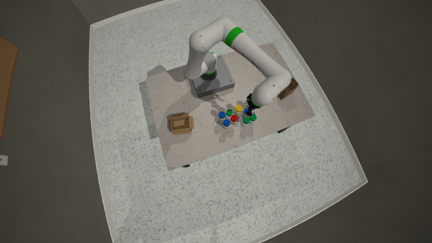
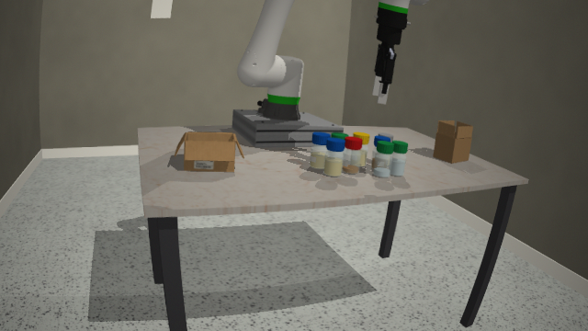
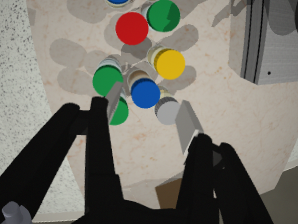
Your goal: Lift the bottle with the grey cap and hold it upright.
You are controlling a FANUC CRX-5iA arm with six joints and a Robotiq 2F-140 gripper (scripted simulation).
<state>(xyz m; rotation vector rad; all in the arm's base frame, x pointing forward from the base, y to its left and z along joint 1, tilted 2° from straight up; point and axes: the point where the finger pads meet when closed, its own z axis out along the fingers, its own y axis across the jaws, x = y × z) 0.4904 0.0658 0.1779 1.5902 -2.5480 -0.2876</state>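
My hand is 21 cm above the blue-capped bottle, 5 cm to the right of it and 2 cm past it. From my hand the other things lie so: yellow-capped bottle: 21 cm below, 7 cm behind; then red-capped bottle: 21 cm below, 8 cm to the right, 1 cm behind; then green-capped bottle: 21 cm below, 9 cm to the right, 7 cm behind.
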